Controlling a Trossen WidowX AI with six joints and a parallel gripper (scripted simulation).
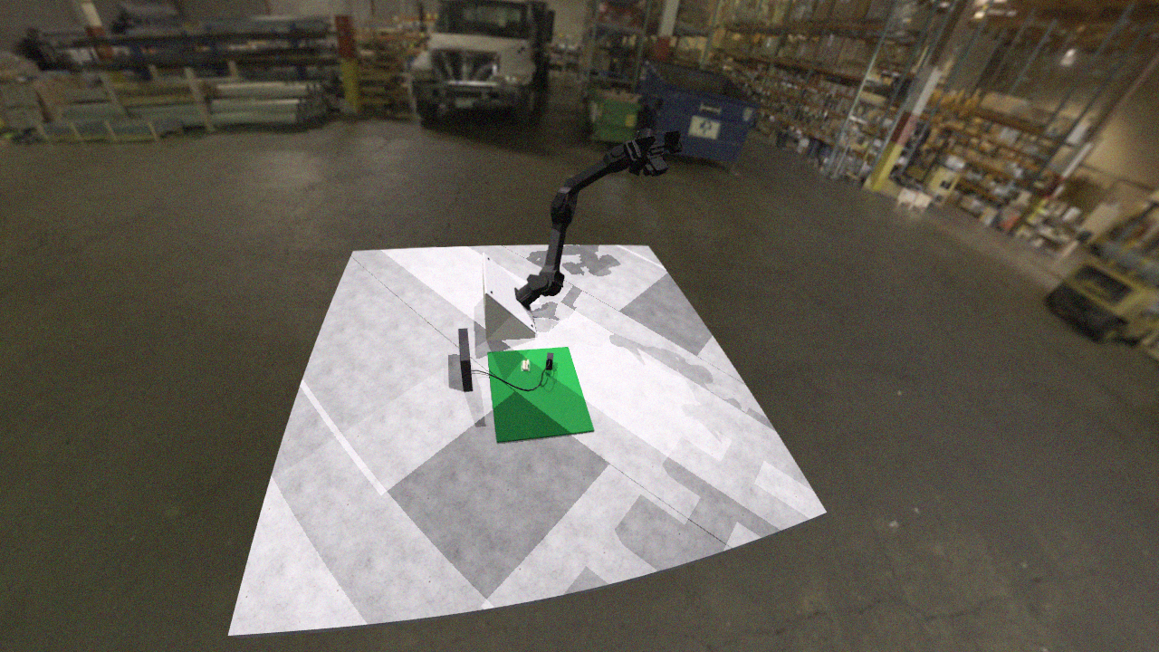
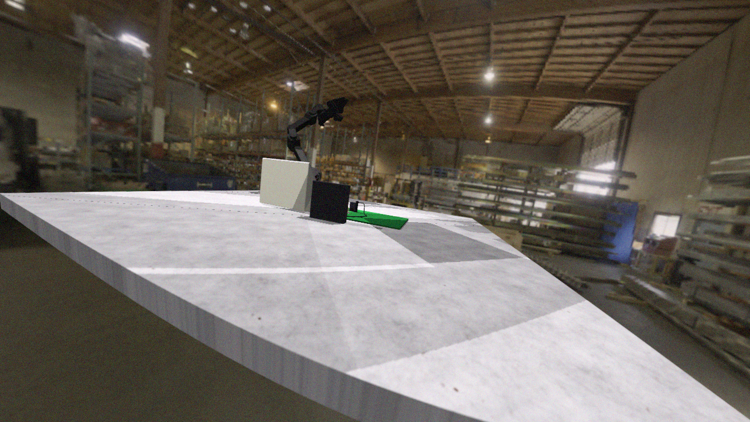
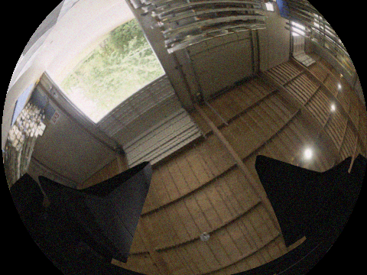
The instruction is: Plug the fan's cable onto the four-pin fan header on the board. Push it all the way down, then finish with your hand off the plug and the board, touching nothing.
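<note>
The dark fan plug lies 590 mm below my gripper tip, 310 mm to the right of it and 260 mm ahead of it. The rest, counted from my gripper tip: green board (620 mm below, 360 mm to the right, 340 mm ahead); then white-framed header (610 mm below, 380 mm to the right, 260 mm ahead); then black cable (580 mm below, 320 mm to the right, 290 mm ahead).
</note>
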